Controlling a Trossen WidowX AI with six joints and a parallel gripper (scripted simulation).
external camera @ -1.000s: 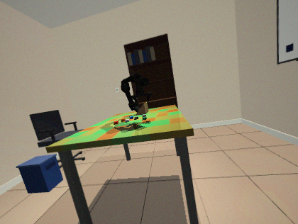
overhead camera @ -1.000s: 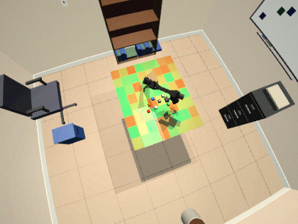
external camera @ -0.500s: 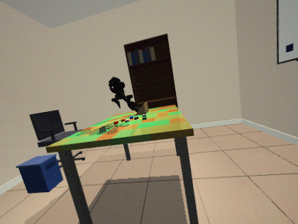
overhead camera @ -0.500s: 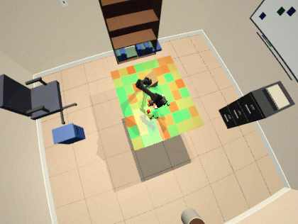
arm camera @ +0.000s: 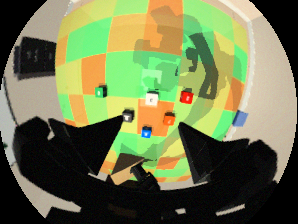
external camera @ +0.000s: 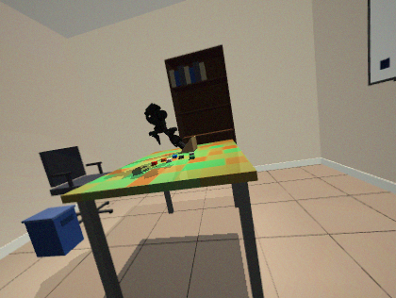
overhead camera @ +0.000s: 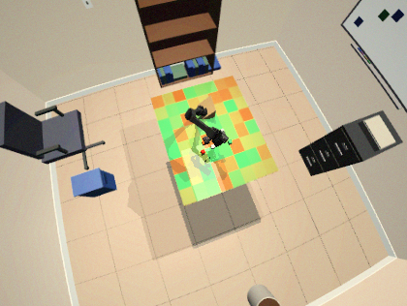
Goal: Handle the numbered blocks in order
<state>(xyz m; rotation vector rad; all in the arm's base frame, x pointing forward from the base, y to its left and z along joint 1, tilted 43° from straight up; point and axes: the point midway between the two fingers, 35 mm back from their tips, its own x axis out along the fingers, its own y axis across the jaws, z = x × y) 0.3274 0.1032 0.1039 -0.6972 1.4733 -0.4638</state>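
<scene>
Now: gripper tip 17 cm to the right of the green block, 12 cm above it and 1 cm past it. The rest, counted from my gripper tip: white block: 12 cm below, 1 cm ahead; then black block: 12 cm below, 7 cm behind, 6 cm to the left; then orange block: 12 cm below, 7 cm to the right, 4 cm behind.
</scene>
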